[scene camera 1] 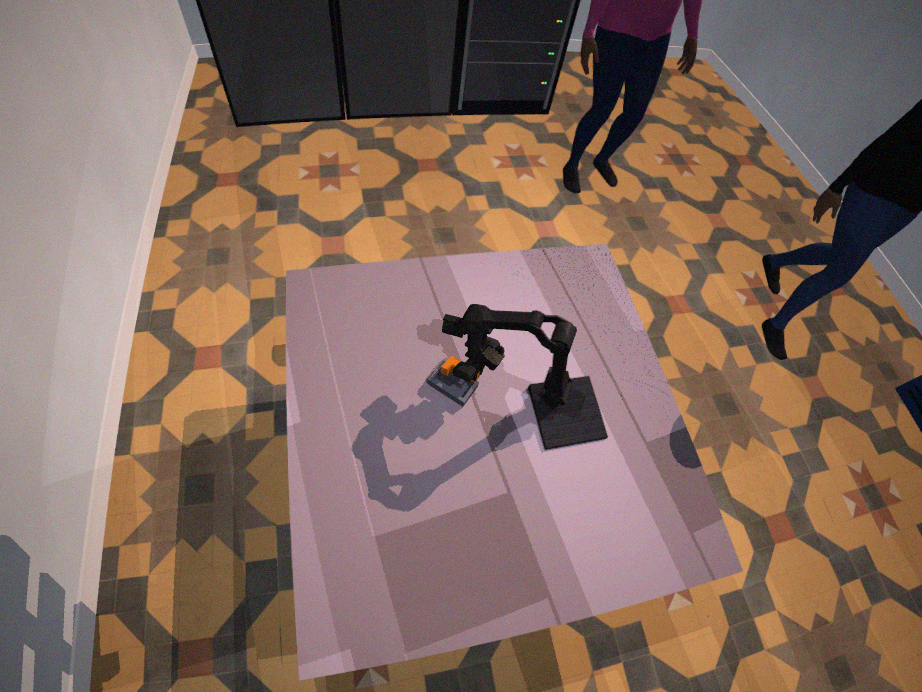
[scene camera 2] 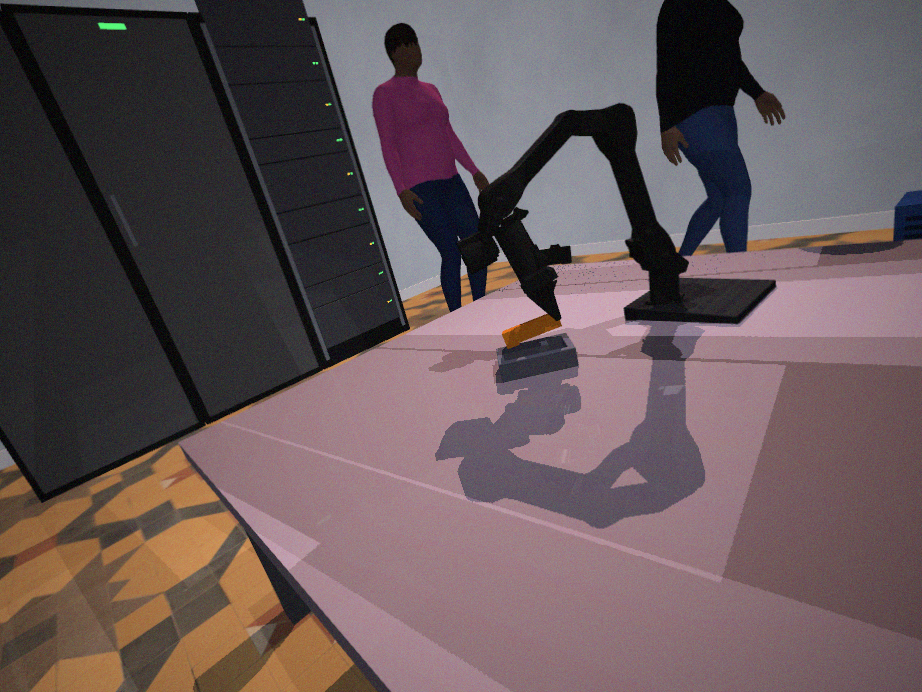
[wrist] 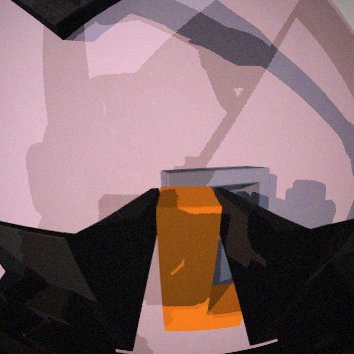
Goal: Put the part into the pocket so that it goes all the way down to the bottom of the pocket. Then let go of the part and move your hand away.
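Frame: origin at the arm's base, x right, y down, z ahead, level; millimetres.
Seen in the pictures: gripper, fingertip midpoint: [scene camera 1: 477, 377] [scene camera 2: 558, 319] [wrist: 186, 195]; arm's base at its link origin: [scene camera 1: 553, 397] [scene camera 2: 664, 298].
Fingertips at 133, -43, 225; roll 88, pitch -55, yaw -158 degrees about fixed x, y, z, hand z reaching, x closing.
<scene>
Offsets run from my fingertips to a thing's top centre, as dx, dy, dz. Level surfaces: height alone.
The orange L-shaped part {+36, -20, +42} [scene camera 1: 449, 365] [scene camera 2: 531, 329] [wrist: 189, 255] is held tilted, with its far end lower in scene camera 2. It is over the grey block with the pocket {+26, +30, +67} [scene camera 1: 447, 390] [scene camera 2: 539, 365] [wrist: 215, 177], which lies on the table. Its low end is close to the block's left rim; whether they touch I cannot tell. My gripper [scene camera 1: 466, 370] [scene camera 2: 557, 318] [wrist: 186, 195] is shut on the part's near end, above the block. In the wrist view the part and the right finger hide much of the pocket.
The arm's black base plate [scene camera 1: 571, 424] [scene camera 2: 700, 299] stands on the pink table top {dy +67} [scene camera 1: 446, 588] [scene camera 2: 595, 595], to the right of the block. Dark cabinets [scene camera 1: 286, 59] [scene camera 2: 111, 186] and two people stand beyond the table. The arm's shadow falls across the table.
</scene>
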